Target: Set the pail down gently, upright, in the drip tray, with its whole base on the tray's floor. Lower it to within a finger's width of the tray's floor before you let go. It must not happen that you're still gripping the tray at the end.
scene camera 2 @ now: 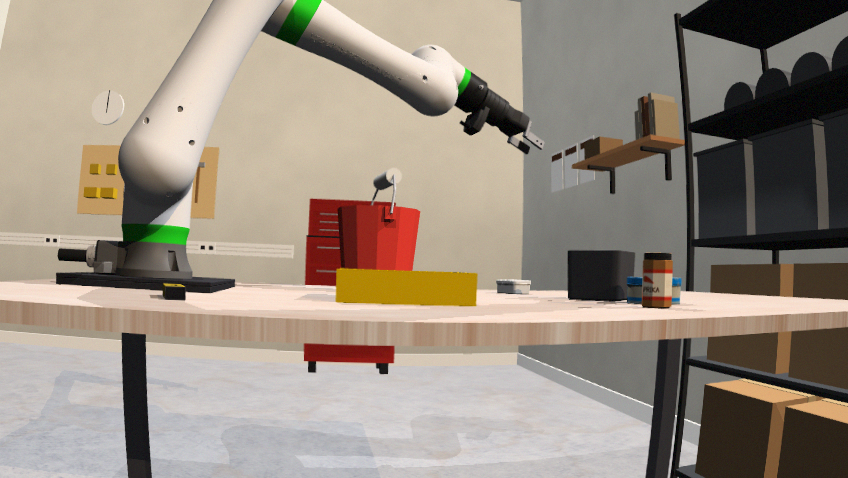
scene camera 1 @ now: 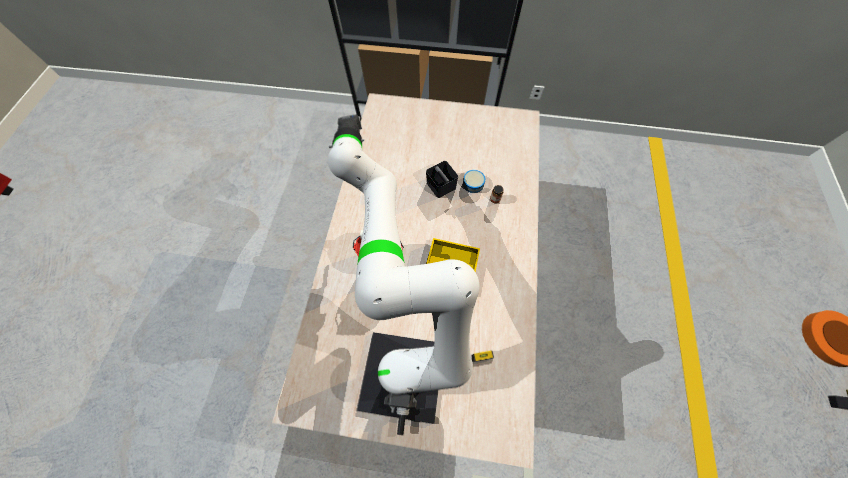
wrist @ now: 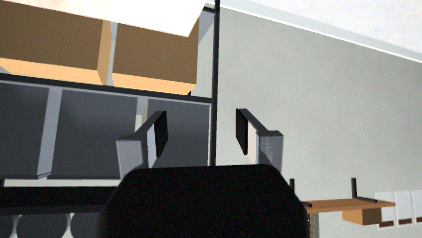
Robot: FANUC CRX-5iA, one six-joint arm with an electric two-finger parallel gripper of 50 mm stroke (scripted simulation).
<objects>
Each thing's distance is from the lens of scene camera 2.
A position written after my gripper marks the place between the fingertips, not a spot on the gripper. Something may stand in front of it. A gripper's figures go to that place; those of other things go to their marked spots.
my gripper (scene camera 2: 535, 148): 148 cm
red pail (scene camera 2: 376, 237): 110 cm
</objects>
